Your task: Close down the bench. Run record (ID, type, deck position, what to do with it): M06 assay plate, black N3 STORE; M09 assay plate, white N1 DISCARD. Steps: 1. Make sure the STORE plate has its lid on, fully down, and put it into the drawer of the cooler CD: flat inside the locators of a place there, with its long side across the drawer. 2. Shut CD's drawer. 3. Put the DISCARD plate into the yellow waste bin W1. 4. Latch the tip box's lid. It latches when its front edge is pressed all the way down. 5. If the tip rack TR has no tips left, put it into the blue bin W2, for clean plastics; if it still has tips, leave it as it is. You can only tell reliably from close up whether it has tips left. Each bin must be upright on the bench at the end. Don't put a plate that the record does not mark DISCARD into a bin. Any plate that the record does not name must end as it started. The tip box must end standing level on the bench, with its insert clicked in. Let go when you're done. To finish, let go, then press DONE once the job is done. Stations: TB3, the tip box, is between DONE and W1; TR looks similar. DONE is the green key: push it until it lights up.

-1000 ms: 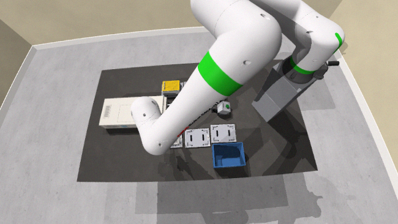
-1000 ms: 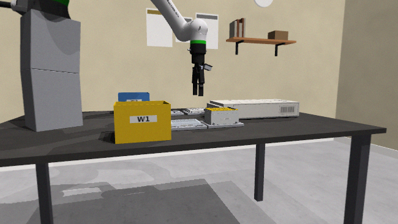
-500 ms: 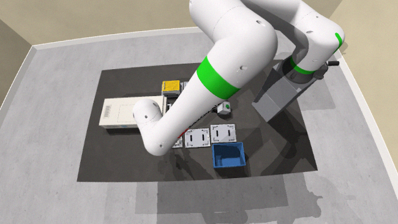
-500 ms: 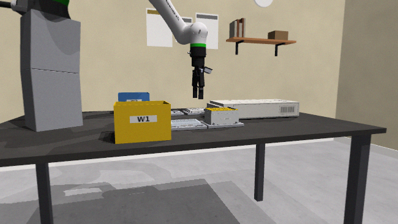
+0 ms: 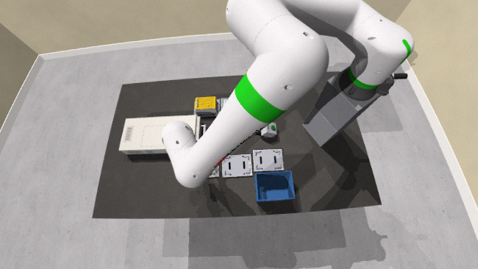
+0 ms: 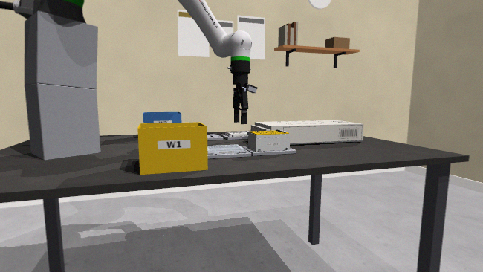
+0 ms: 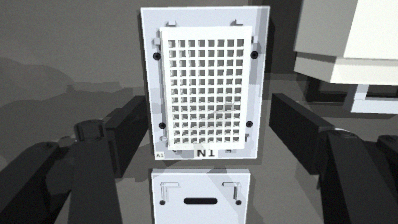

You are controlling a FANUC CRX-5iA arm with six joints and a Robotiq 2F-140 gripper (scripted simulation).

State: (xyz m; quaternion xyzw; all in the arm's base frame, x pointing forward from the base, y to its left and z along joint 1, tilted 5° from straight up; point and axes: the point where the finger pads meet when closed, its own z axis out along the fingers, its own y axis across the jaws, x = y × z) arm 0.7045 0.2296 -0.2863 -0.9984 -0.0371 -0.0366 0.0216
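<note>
Right now the white assay plate is 8 cm below my hand. The rest, counted from my hand: cooler CD 20 cm ahead, 18 cm to the right, 5 cm below; yellow tip rack TR 39 cm to the right, 4 cm below; drawer 19 cm to the right, 14 cm ahead, 6 cm below.
</note>
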